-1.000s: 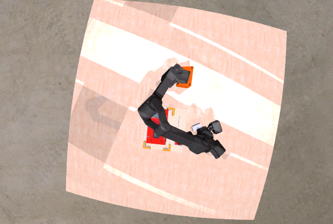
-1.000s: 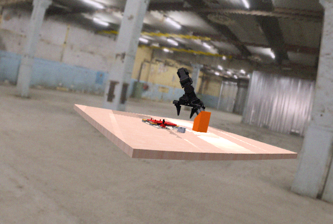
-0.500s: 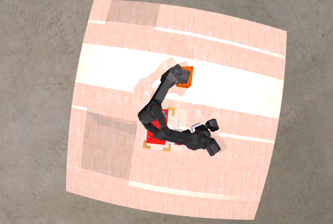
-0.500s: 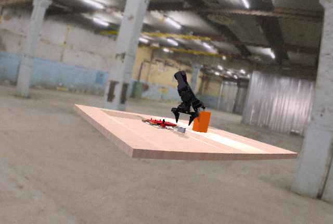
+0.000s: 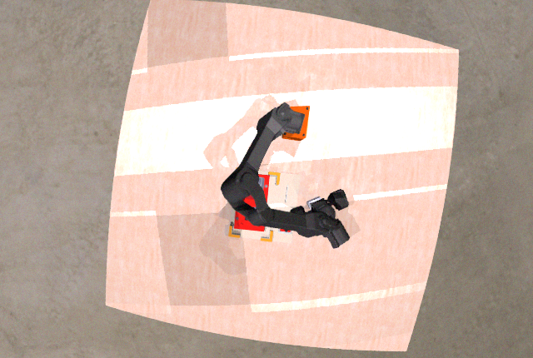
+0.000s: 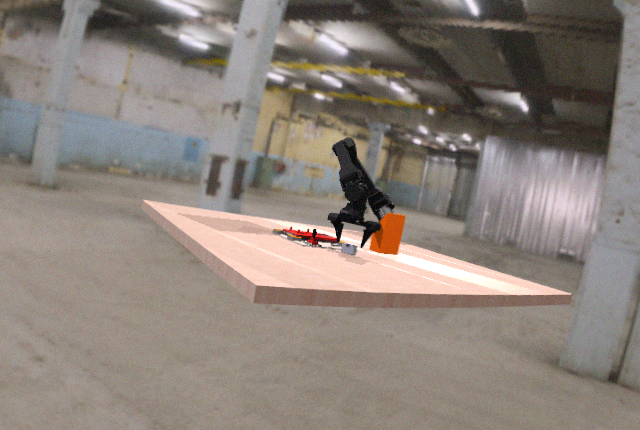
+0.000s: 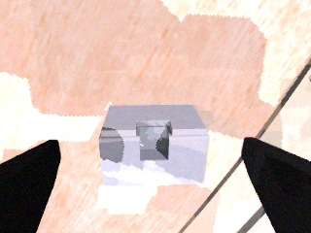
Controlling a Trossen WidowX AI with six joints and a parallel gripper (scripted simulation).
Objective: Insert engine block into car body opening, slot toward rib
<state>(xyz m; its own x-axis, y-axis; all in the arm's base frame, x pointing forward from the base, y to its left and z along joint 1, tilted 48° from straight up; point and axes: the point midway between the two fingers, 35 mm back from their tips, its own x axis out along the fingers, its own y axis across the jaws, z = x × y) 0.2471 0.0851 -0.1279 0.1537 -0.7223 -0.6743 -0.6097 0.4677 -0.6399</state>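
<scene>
Right now my gripper tip is 10 mm above the grey engine block.
</scene>
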